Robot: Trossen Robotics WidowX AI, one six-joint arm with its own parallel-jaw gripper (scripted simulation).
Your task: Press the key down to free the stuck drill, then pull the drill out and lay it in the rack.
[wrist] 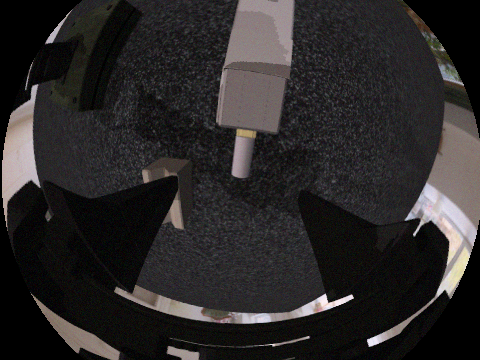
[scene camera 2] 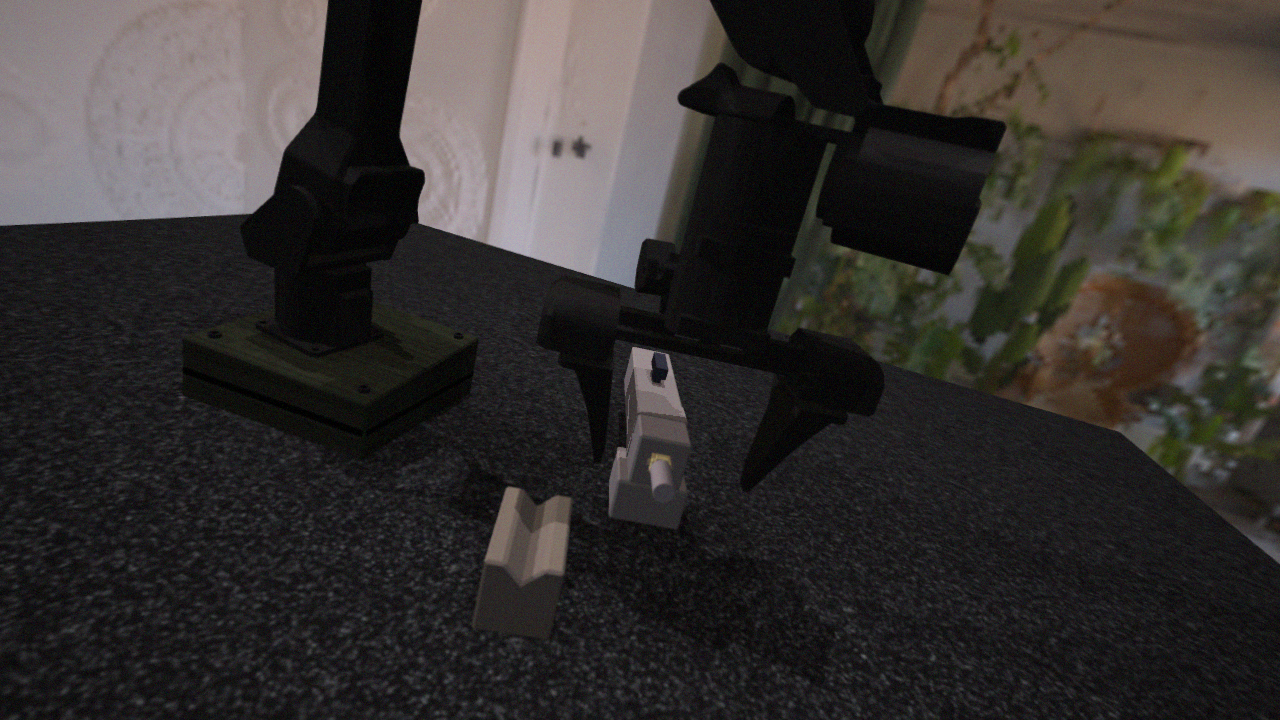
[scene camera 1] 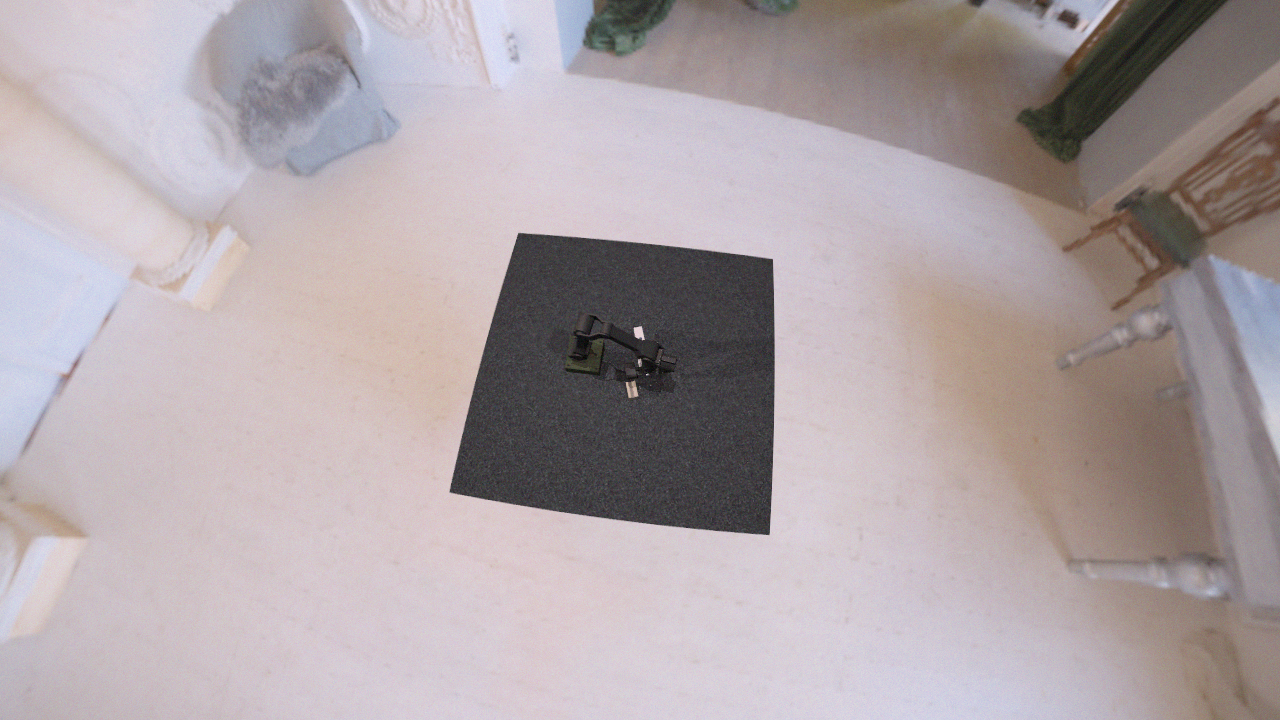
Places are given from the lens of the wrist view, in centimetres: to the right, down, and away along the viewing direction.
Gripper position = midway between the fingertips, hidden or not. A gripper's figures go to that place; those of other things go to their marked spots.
my gripper [wrist: 240, 189]: 0, 1, 10
grey v-groove rack [wrist: 182, 205]: -6, 3, 14
